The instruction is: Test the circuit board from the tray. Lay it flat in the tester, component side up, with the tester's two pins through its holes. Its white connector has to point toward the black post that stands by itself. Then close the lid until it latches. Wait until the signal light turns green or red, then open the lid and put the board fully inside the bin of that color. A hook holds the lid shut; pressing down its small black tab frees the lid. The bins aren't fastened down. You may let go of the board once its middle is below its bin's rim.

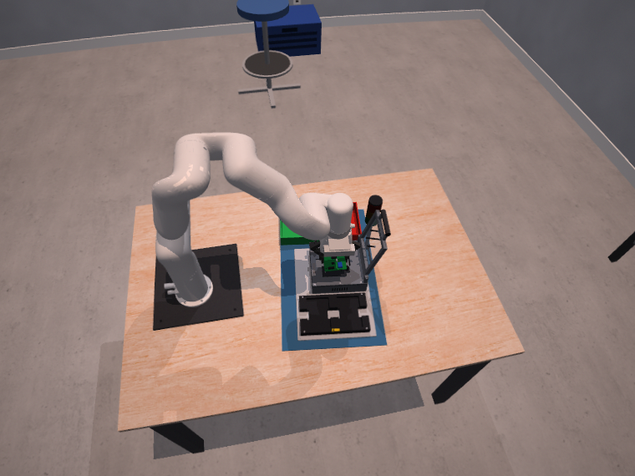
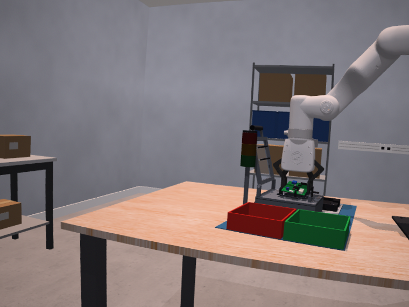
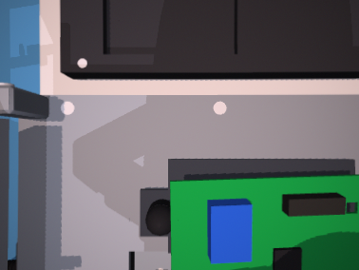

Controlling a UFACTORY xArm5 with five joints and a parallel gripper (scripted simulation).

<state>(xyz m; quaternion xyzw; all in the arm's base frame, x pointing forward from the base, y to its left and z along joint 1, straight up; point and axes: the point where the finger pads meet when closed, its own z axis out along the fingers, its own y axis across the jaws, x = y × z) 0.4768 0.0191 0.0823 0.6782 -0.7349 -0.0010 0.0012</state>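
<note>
Right now the green circuit board is right at my hand. From my hand the other things lie so: red bin 6 cm ahead, 20 cm to the left, 7 cm below; then lid 12 cm ahead, 1 cm to the right, 9 cm above; then green bin 9 cm behind, 21 cm to the left, 7 cm below.
</note>
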